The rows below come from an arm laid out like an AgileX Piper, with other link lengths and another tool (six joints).
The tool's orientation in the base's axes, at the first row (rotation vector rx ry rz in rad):
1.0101, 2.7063, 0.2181
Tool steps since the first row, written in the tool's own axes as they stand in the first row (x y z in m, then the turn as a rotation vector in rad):
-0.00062, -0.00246, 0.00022, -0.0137, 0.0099, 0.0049
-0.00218, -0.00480, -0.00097, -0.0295, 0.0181, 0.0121
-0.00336, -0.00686, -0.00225, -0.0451, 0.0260, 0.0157
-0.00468, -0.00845, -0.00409, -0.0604, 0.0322, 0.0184
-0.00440, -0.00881, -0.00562, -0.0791, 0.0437, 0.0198
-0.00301, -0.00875, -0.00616, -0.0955, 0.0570, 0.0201
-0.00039, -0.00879, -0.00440, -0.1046, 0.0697, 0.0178
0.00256, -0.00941, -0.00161, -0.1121, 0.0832, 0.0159
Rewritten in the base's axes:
-0.00102, -0.00224, -0.00065, 0.0175, -0.0014, -0.0001
-0.00167, -0.00509, 0.00024, 0.0362, -0.0053, -0.0024
-0.00245, -0.00748, 0.00121, 0.0535, -0.0094, -0.0014
-0.00299, -0.00964, 0.00285, 0.0693, -0.0147, 0.0001
-0.00384, -0.00981, 0.00419, 0.0906, -0.0184, 0.0046
-0.00497, -0.00888, 0.00448, 0.1109, -0.0192, 0.0101
-0.00642, -0.00708, 0.00233, 0.1248, -0.0159, 0.0167
-0.00819, -0.00545, -0.00100, 0.1382, -0.0108, 0.0229

